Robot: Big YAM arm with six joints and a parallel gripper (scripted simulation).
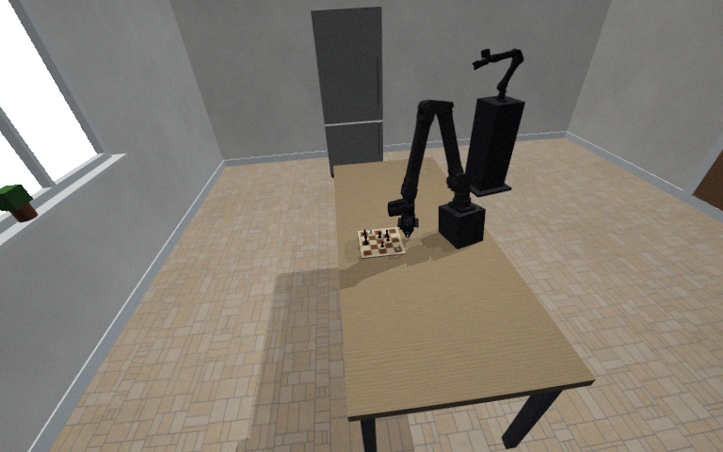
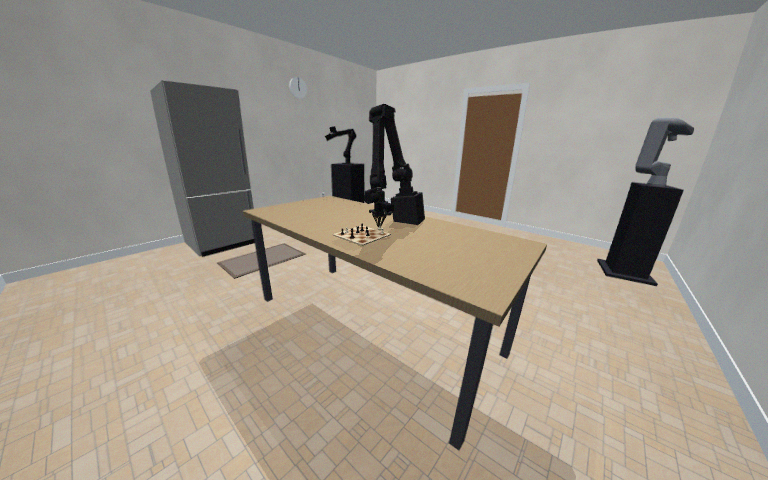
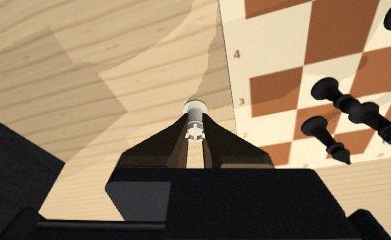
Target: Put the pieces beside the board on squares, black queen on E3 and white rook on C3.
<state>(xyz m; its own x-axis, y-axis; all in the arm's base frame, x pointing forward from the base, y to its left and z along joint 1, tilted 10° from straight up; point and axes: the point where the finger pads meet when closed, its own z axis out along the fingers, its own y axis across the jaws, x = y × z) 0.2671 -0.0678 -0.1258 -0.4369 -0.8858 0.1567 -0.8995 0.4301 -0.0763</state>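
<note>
Right now the chessboard is 140 mm ahead of my hand, 20 mm to the right of it and 20 mm below it. From my hand the other things lie so: black queen 210 mm ahead, 40 mm to the right, 10 mm above.
</note>
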